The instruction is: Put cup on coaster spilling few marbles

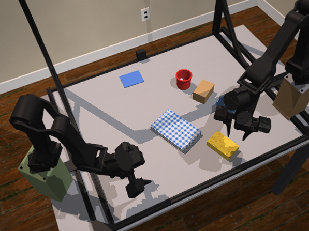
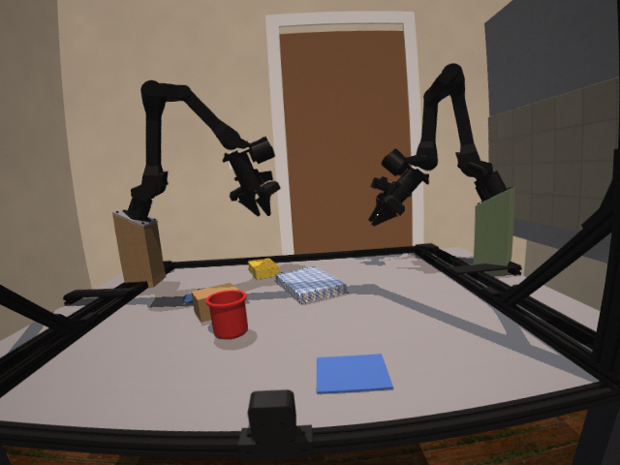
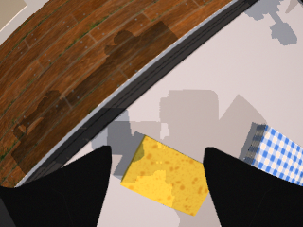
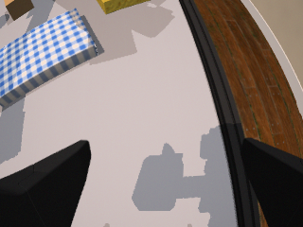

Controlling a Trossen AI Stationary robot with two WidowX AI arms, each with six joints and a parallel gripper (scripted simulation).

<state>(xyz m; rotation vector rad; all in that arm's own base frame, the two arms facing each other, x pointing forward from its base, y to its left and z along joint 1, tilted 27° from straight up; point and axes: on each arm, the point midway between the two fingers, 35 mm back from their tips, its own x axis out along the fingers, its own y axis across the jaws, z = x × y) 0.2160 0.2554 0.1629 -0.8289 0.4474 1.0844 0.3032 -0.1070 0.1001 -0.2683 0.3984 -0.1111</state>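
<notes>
Right now my left hand is 42 cm past the cup, 17 cm above it and 2 cm to the left of it. From my left hand the other things lie so: brown box (33 cm behind, 17 cm below, 4 cm to the left); then flat blue coaster (55 cm behind, 24 cm to the right, 20 cm below).
</notes>
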